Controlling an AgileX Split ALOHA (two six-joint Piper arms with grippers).
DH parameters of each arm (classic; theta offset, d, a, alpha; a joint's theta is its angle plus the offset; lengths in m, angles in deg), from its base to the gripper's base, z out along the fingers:
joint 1: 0 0.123 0 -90
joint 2: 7.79 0 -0.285 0
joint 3: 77.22 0 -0.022 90
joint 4: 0 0.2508 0 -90
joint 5: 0 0 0.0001 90
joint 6: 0 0.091 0 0
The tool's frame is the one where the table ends.
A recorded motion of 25 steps. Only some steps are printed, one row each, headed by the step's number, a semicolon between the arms.
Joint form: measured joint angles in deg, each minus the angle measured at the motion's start. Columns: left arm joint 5, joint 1, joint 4, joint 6, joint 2, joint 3; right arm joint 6, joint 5, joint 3, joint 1, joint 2, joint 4.
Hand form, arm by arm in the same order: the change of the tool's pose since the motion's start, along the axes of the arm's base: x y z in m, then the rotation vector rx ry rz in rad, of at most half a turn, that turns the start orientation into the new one. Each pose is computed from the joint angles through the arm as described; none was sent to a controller.
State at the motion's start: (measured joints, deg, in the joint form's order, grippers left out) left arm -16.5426 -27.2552 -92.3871 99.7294 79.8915 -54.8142; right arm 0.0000 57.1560 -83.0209 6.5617 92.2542 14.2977
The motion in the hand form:
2: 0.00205 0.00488 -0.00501 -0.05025 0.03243 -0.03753; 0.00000 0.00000 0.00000 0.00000 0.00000 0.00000
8: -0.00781 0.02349 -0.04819 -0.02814 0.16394 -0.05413; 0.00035 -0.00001 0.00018 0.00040 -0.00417 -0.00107
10: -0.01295 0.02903 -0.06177 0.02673 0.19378 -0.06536; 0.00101 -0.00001 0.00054 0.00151 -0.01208 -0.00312
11: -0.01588 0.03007 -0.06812 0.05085 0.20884 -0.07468; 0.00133 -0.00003 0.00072 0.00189 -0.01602 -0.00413
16: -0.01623 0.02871 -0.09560 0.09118 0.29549 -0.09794; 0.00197 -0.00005 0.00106 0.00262 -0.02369 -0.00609
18: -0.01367 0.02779 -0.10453 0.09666 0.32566 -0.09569; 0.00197 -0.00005 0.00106 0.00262 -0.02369 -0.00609
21: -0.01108 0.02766 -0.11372 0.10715 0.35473 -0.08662; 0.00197 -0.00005 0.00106 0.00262 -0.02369 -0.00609
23: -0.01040 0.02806 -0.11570 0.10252 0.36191 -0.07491; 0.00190 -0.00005 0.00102 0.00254 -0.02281 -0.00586
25: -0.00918 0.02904 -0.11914 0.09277 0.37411 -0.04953; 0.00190 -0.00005 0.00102 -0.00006 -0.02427 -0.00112
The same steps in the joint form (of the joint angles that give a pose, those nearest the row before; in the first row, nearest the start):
2: 5.60 2.55 -1.42 -0.13 0.00 0.74; 0.00 0.00 0.00 0.00 0.00 0.00
8: 11.06 6.65 -0.40 -0.41 0.00 8.54; 0.00 -0.25 0.00 0.00 0.00 0.00
10: 11.32 7.39 2.51 -0.43 0.00 11.15; 0.00 -0.72 0.00 0.00 0.00 0.02
11: 11.36 7.40 3.68 -0.42 0.06 12.33; 0.00 -0.95 0.00 0.00 0.00 0.02
16: 12.24 7.40 5.76 -1.22 3.45 14.38; 0.00 -1.41 0.00 0.00 0.00 0.02
18: 12.24 7.40 5.77 -1.47 5.22 14.38; 0.00 -1.41 0.00 0.00 0.00 0.02
21: 11.76 7.40 5.75 -1.64 7.03 14.38; 0.00 -1.41 0.00 0.00 0.00 0.02
23: 11.38 7.41 5.76 -2.31 7.43 14.38; 0.00 -1.36 0.00 0.00 0.00 0.02
25: 10.53 7.40 5.77 -3.71 8.12 14.38; -0.32 -1.36 0.00 0.00 0.00 0.02

